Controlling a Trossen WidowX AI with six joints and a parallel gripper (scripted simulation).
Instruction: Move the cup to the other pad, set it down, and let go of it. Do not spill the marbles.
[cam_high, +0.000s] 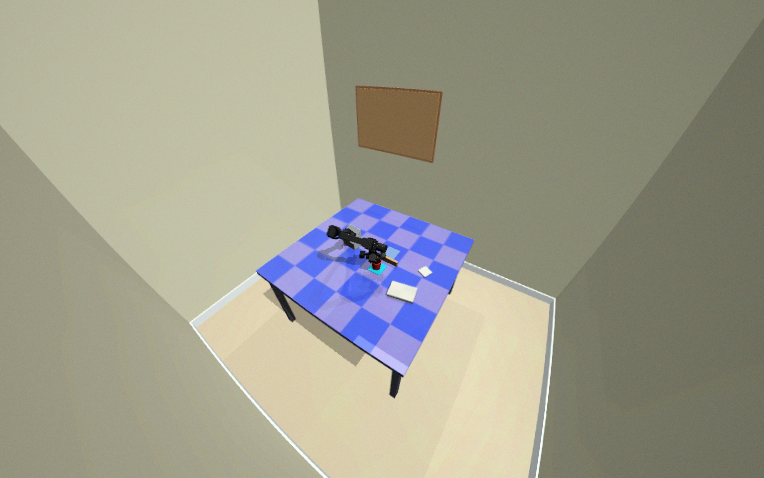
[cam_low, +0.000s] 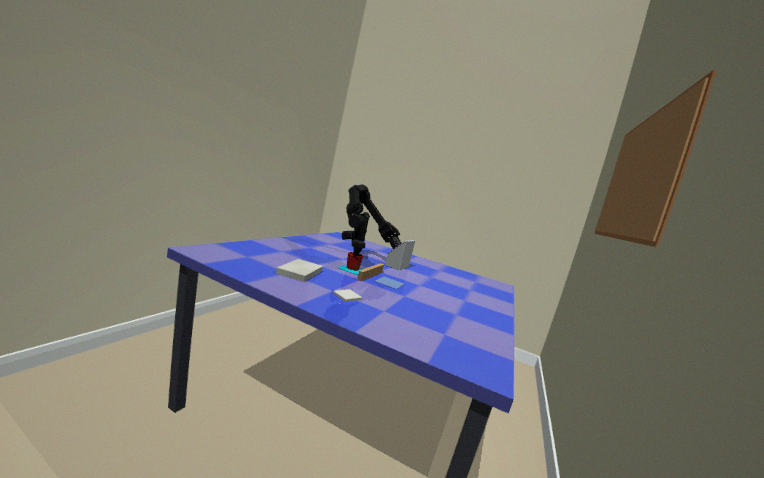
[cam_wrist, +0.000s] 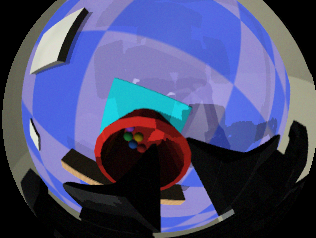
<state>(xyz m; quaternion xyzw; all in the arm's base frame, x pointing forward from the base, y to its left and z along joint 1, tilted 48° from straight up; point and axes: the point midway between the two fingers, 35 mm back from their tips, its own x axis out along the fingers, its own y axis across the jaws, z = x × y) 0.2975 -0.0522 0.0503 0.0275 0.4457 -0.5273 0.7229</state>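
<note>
Right now my gripper tip is 2 cm short of the red cup, 1 cm to the right of it and 1 cm above it. Also, from my gripper tip: pale blue pad: 22 cm to the left, 6 cm below; wooden bar: 1 cm ahead, 12 cm to the left, 4 cm below; turquoise pad: 3 cm ahead, 2 cm to the left, 6 cm below.
</note>
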